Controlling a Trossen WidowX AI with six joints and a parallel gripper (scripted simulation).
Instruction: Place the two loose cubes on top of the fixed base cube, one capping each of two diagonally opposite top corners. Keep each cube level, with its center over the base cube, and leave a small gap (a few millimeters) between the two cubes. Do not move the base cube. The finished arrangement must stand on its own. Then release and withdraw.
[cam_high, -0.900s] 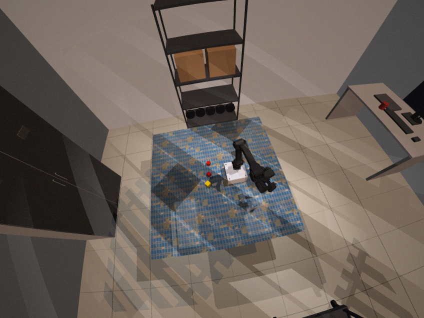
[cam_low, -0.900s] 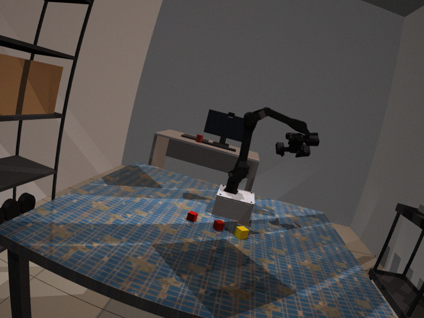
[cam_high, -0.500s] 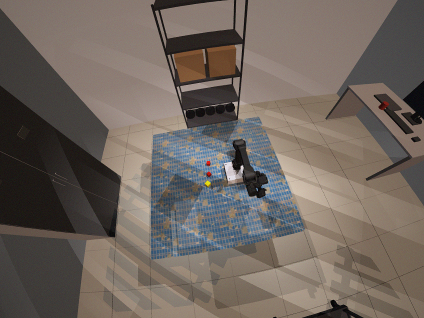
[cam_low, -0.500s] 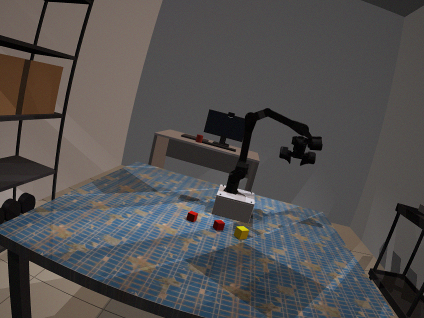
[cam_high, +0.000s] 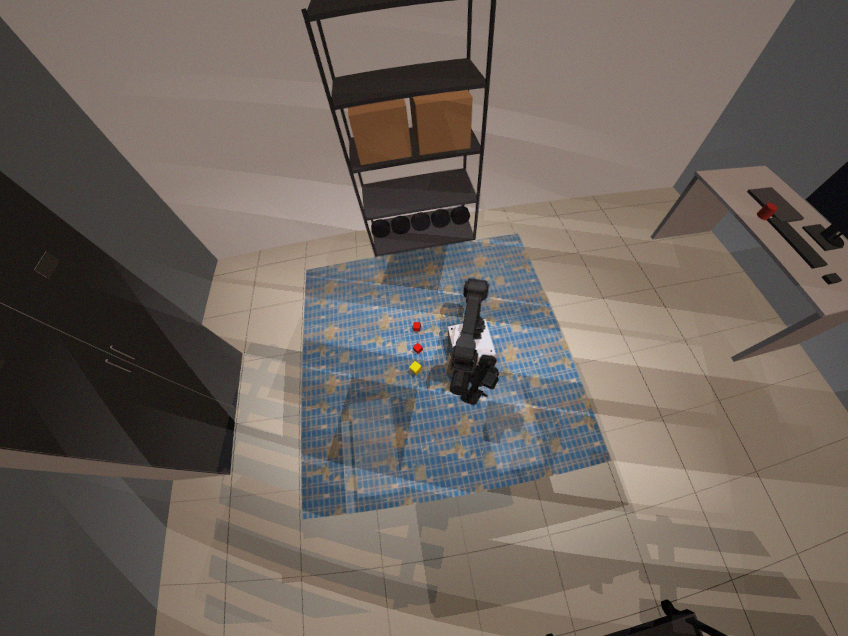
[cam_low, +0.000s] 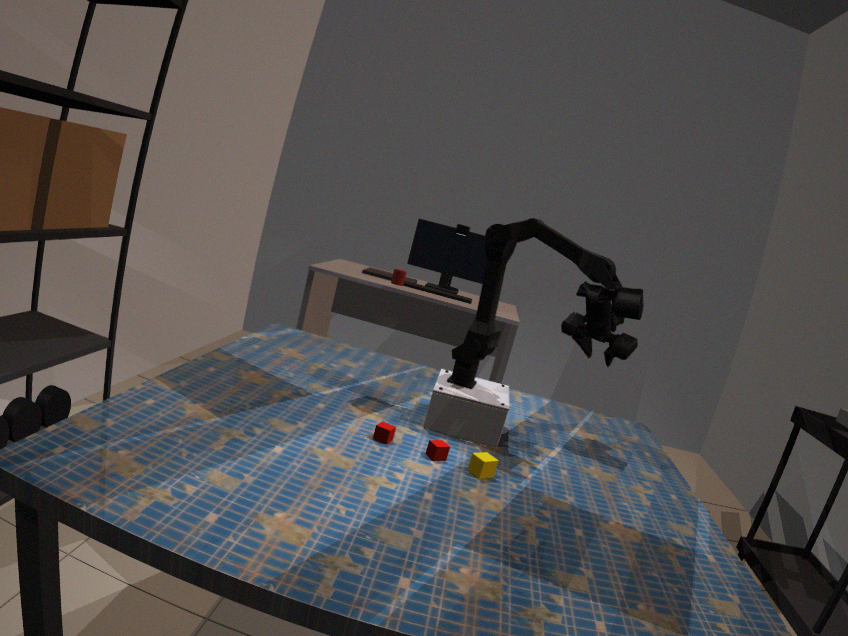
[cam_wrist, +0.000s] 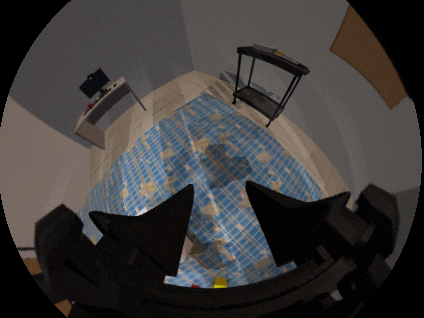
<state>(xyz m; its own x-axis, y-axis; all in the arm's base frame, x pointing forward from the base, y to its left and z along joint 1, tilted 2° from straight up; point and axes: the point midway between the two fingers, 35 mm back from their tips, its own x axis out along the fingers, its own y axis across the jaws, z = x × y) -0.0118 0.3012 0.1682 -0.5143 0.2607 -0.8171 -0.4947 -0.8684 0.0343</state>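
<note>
The yellow cube lies 30 cm ahead of my gripper tip, 18 cm to the right of it and 23 cm below it.
</note>
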